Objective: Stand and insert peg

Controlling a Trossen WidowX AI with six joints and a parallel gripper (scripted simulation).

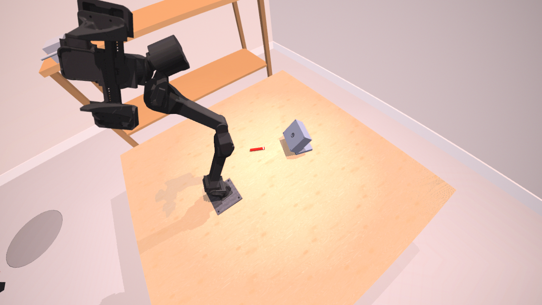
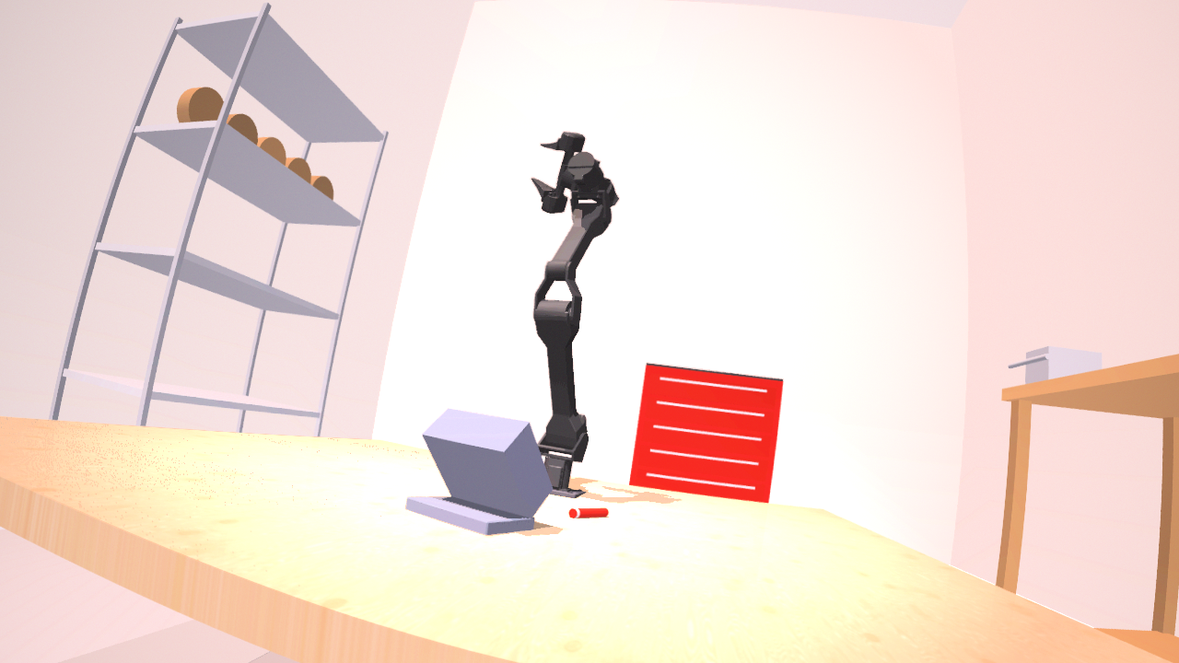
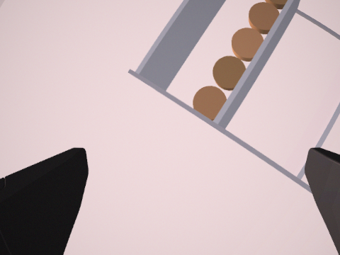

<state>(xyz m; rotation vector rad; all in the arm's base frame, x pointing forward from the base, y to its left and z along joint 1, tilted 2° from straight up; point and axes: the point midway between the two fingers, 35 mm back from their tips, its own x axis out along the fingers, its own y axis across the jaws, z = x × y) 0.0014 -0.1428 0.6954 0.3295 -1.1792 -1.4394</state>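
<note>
The red peg lies 32 cm ahead of my gripper tip, 25 cm to the left of it and 71 cm below it. The rest, counted from my gripper tip: grey sloped panel (49 cm ahead, 13 cm to the left, 65 cm below).
</note>
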